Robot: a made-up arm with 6 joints. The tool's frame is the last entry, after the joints. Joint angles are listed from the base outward.
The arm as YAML. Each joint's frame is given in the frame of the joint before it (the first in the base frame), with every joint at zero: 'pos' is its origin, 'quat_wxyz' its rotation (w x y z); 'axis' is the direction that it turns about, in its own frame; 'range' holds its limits. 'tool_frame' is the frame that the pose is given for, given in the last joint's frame.
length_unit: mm
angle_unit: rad
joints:
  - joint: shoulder
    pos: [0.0, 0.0, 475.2]
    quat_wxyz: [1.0, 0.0, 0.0, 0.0]
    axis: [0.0, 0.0, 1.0]
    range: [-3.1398, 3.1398]
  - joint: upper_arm
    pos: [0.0, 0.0, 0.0]
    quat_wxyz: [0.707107, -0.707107, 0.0, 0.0]
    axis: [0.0, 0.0, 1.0]
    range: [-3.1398, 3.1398]
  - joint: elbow
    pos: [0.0, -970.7, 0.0]
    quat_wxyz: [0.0, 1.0, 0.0, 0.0]
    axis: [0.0, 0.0, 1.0]
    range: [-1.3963, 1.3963]
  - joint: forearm
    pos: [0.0, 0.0, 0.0]
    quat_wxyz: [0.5, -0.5, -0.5, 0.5]
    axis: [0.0, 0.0, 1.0]
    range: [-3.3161, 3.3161]
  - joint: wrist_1
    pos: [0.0, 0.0, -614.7]
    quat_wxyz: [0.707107, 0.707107, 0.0, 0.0]
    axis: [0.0, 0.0, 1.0]
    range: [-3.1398, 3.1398]
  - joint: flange
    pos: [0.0, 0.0, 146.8]
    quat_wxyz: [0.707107, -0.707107, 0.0, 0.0]
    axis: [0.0, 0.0, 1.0]
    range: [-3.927, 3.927]
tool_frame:
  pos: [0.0, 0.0, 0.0]
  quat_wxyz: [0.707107, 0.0, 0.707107, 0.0]
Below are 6 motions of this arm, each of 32 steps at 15 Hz.
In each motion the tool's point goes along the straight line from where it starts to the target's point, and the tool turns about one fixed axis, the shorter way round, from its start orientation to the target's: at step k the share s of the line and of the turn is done. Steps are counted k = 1, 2, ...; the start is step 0. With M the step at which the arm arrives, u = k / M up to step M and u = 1 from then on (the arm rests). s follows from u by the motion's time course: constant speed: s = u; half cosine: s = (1 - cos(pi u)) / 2; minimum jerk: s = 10 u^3 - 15 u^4 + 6 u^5.
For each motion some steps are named. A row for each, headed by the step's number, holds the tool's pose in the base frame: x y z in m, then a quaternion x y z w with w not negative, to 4 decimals.
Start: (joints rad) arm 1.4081 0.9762 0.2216 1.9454 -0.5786 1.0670
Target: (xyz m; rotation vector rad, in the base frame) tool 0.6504 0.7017 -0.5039 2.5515 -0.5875 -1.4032
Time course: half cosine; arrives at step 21
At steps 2, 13, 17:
2: 0.1757 1.3224 0.6707 0.8862 0.3919 -0.1667 0.1824
13: 0.4963 0.9031 -0.1227 0.9124 -0.0025 -0.3901 0.1238
17: 0.6082 0.7568 -0.3995 0.8756 -0.1443 -0.4507 0.0964

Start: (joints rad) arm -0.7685 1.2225 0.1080 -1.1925 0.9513 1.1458
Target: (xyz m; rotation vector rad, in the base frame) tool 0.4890 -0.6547 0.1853 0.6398 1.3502 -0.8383
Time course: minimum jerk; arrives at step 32
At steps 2, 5, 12, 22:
2: 0.7245 -0.7760 0.1946 -0.0703 0.3725 -0.6596 0.6491
5: 0.7180 -0.7727 0.1943 -0.0604 0.3803 -0.6536 0.6516
12: 0.6600 -0.7428 0.1920 0.0283 0.4461 -0.5947 0.6682
22: 0.5315 -0.6766 0.1870 0.2215 0.5654 -0.4317 0.6670

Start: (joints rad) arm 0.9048 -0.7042 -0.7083 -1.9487 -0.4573 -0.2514
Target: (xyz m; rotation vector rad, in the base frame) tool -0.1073 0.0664 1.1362 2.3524 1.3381 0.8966
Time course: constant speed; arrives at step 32
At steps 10, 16, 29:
10: -0.0689 0.0360 1.0948 0.7506 0.5017 0.3356 0.2688
16: -0.0794 0.0443 1.1061 0.7702 0.4926 0.3297 0.2355
29: -0.1021 0.0623 1.1306 0.8085 0.4701 0.3149 0.1619

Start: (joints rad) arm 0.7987 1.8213 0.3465 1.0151 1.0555 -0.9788
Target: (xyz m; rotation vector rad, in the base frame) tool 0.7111 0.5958 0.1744 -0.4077 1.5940 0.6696
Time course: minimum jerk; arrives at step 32
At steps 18, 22, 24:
18: 0.7603 0.6554 -0.0329 -0.0711 0.6212 0.4310 0.6506
22: 0.7342 0.6237 0.0772 -0.1285 0.6641 0.3591 0.6431
24: 0.7244 0.6119 0.1185 -0.1497 0.6784 0.3311 0.6385

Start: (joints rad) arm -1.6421 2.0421 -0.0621 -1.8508 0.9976 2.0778
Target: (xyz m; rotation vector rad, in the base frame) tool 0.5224 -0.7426 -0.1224 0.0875 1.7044 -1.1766
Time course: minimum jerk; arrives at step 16
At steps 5, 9, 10, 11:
5: 0.1020 -0.4884 -0.3690 0.2794 0.8831 -0.3357 0.1715
9: 0.3255 -0.6236 -0.2379 0.1548 0.8132 -0.4292 0.3612
10: 0.3813 -0.6573 -0.2052 0.1218 0.7873 -0.4483 0.4054
11: 0.4301 -0.6868 -0.1765 0.0925 0.7620 -0.4636 0.4427

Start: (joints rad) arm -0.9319 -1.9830 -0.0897 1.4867 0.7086 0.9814
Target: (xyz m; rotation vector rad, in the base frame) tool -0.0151 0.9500 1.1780 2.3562 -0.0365 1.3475
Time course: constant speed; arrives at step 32
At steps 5, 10, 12, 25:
5: -0.6260 0.9706 0.7097 0.7490 0.1131 0.5469 0.3566
10: -0.5129 0.9668 0.7964 0.7704 0.0899 0.5375 0.3310
12: -0.4676 0.9652 0.8311 0.7786 0.0806 0.5334 0.3206
25: -0.1735 0.9553 1.0566 0.8265 0.0198 0.5036 0.2508

